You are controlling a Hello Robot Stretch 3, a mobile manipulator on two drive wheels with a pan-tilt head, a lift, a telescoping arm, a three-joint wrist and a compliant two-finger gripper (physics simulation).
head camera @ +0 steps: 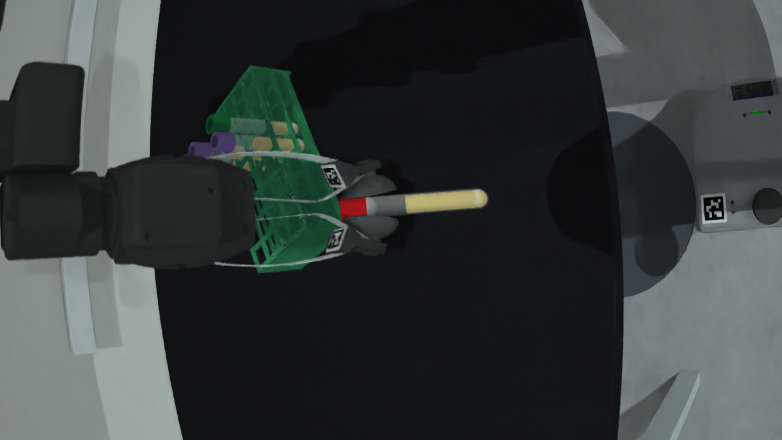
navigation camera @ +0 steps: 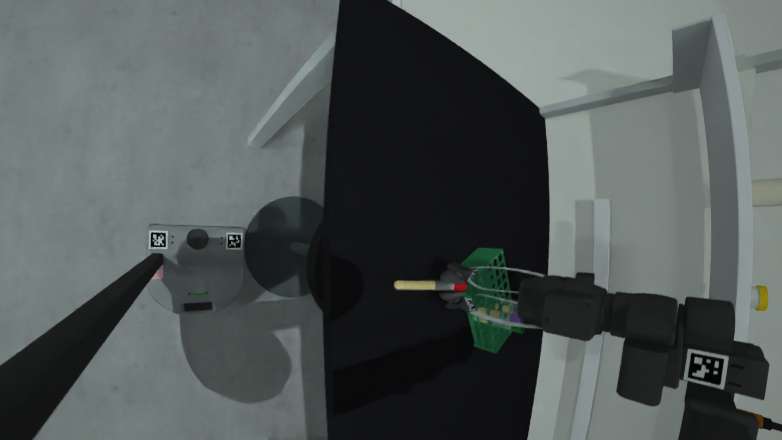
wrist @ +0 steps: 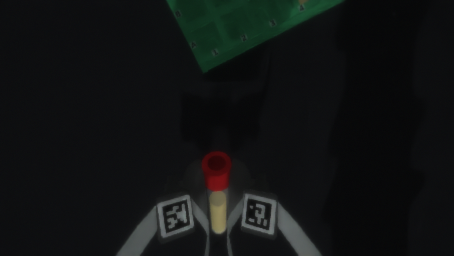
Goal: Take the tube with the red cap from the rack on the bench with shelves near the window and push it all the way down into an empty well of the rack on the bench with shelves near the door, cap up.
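Pixels of known places: gripper, fingertip midpoint: (head camera: 388, 206) (navigation camera: 442, 283); robot's base, origin of the base link: (head camera: 765, 204) (navigation camera: 197, 237).
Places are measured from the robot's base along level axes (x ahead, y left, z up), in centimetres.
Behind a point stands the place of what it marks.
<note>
The tube with the red cap (head camera: 353, 207) @(x -2.1, y -32.9, z 99.0 cm) (navigation camera: 459, 286) @(x -2.1, y -32.8, z 98.9 cm) (wrist: 217, 170) is between the fingertips of my gripper (head camera: 371, 205) @(x -2.1, y -32.3, z 96.0 cm) (navigation camera: 453, 285) @(x -2.1, y -32.3, z 96.0 cm) (wrist: 217, 178) @(x -2.1, y -32.3, z 96.0 cm), which is shut on it just below the cap. Its yellow lower part hangs free; in the wrist view the tube leans a little, cap away from the palm. The green rack (head camera: 295, 254) @(x 1.2, y -45.4, z 94.8 cm) (navigation camera: 485, 256) @(x 1.5, y -45.8, z 95.1 cm) (wrist: 240, 52) stands on the black bench top. In the wrist view its near corner, marked A and 1, lies ahead of the cap, with a gap between. In the head camera view my gripper and wrist cover part of the rack.
Tubes with purple caps (head camera: 223, 142) @(x -9.2, y -45.2, z 102.9 cm) (navigation camera: 515, 317) @(x -8.9, y -45.3, z 102.5 cm) and one with a green cap (head camera: 214, 124) @(x -11.1, y -46.2, z 103.4 cm) stand in the rack. The bench (head camera: 382, 339) @(x 9.5, y -38.1, z 91.4 cm) (navigation camera: 432, 164) @(x 17.6, y -34.1, z 91.5 cm) has a front edge toward my base (head camera: 732, 164) @(x -8.8, y -7.5, z 16.0 cm) (navigation camera: 202, 273) @(x -11.7, y -1.7, z 16.0 cm). A round stool (head camera: 656, 207) @(x -1.6, y -29.9, z 3.1 cm) (navigation camera: 284, 246) @(x -2.9, y -36.7, z 3.1 cm) stands at that edge. Shelves (navigation camera: 724, 136) @(x 24.4, y -67.6, z 135.3 cm) rise behind.
</note>
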